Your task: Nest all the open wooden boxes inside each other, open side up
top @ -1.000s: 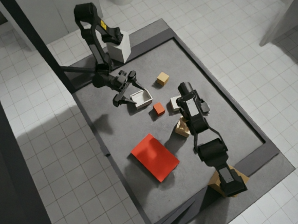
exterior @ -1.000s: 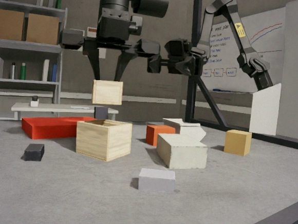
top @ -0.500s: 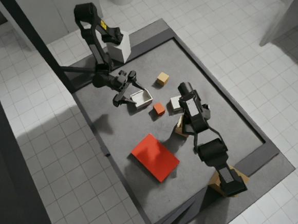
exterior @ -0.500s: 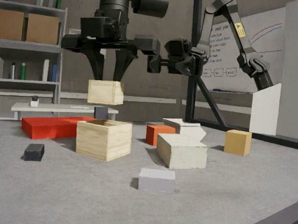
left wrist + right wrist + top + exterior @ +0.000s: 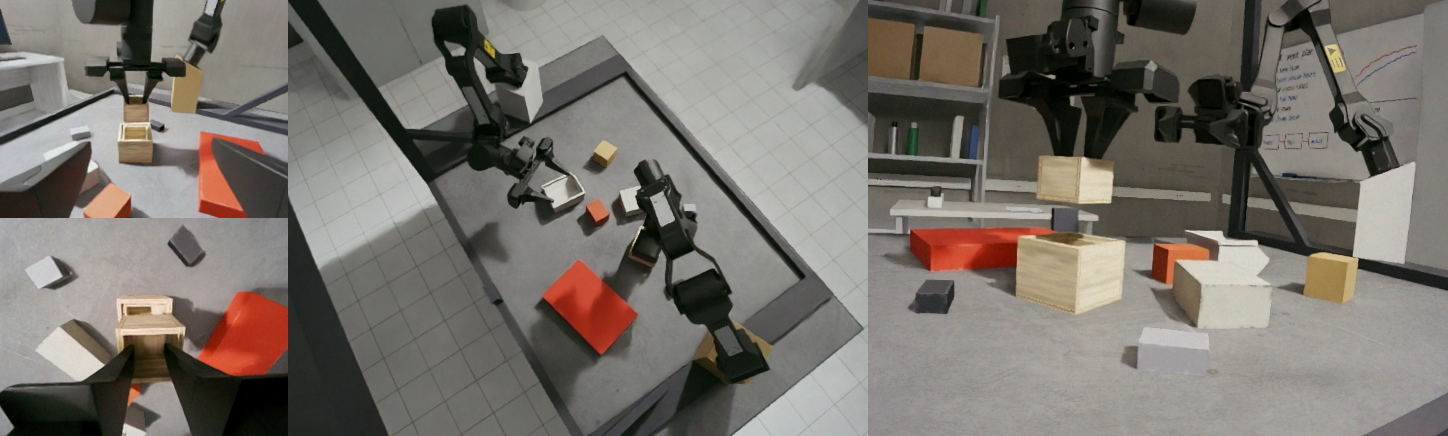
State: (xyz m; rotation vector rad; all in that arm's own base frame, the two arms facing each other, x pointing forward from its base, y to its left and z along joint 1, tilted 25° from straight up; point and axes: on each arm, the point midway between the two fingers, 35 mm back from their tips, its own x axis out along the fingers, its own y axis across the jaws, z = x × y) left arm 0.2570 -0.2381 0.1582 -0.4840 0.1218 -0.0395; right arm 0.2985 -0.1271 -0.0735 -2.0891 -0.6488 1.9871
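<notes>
Right now the medium wooden box is 14 cm below my right hand. The rest, counted from my right hand: dark block 15 cm below, 13 cm to the right; small wooden box 5 cm below; large wooden box 14 cm below.
</notes>
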